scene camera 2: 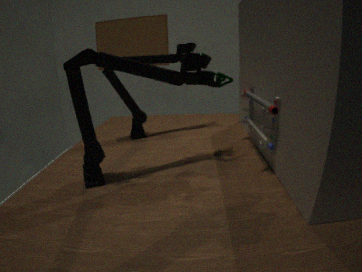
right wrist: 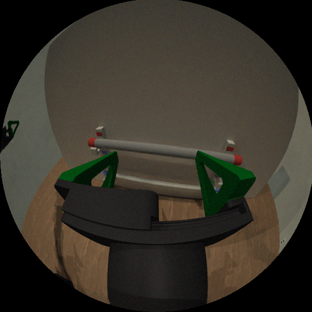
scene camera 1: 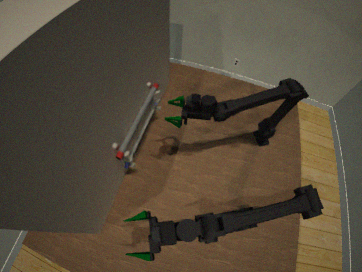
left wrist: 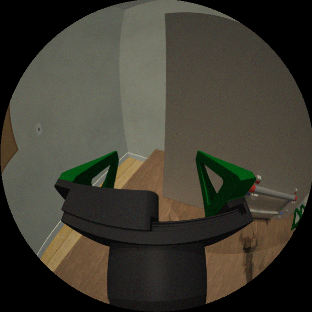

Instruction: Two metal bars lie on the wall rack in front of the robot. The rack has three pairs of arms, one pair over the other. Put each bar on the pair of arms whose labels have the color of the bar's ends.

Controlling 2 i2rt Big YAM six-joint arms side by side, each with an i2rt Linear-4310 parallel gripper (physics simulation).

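Seen in the pictures: left gripper, fingertip midpoint: (scene camera 1: 124, 237); right gripper, fingertip midpoint: (scene camera 2: 229, 79) (scene camera 1: 166, 110); left arm's base at its link origin: (scene camera 2: 138, 135); right arm's base at its link origin: (scene camera 2: 94, 180) (scene camera 1: 260, 138).
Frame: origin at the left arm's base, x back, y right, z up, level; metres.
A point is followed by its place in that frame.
Observation:
A grey bar with red ends (scene camera 1: 136, 120) @[x -0.501, y 0.542, z 0.296 m] (scene camera 2: 260, 100) @[x -0.447, y 0.639, z 0.292 m] (left wrist: 275, 193) (right wrist: 165, 150) lies on the top pair of arms of the wall rack (right wrist: 230, 143), by the red labels. A thinner bar with blue ends (scene camera 2: 257, 132) @[x -0.463, y 0.613, z 0.128 m] (right wrist: 155, 183) lies on the lowest pair, where a small green label shows. The middle pair, with blue labels, holds no bar. My right gripper (scene camera 1: 167, 110) @[x -0.348, y 0.523, z 0.381 m] (scene camera 2: 225, 79) @[x -0.348, y 0.523, z 0.381 m] (right wrist: 156, 155) is open and empty, in front of the rack and apart from both bars. My left gripper (scene camera 1: 125, 237) @[x -0.529, y 0.000, z 0.486 m] (left wrist: 156, 155) is open and empty, to one side of the rack.
The rack is fixed to a large grey panel (scene camera 1: 65, 115) @[x -0.649, y 0.317, z 0.678 m] (scene camera 2: 305, 100) @[x -0.339, y 0.968, z 0.356 m] (right wrist: 170, 75) standing on the brown wooden table top (scene camera 1: 210, 170) @[x -0.106, y 0.326, z 0.000 m] (scene camera 2: 165, 210) @[x 0.089, y 0.817, z 0.000 m]. A brown board (scene camera 2: 132, 37) hangs on the room wall behind the arms.

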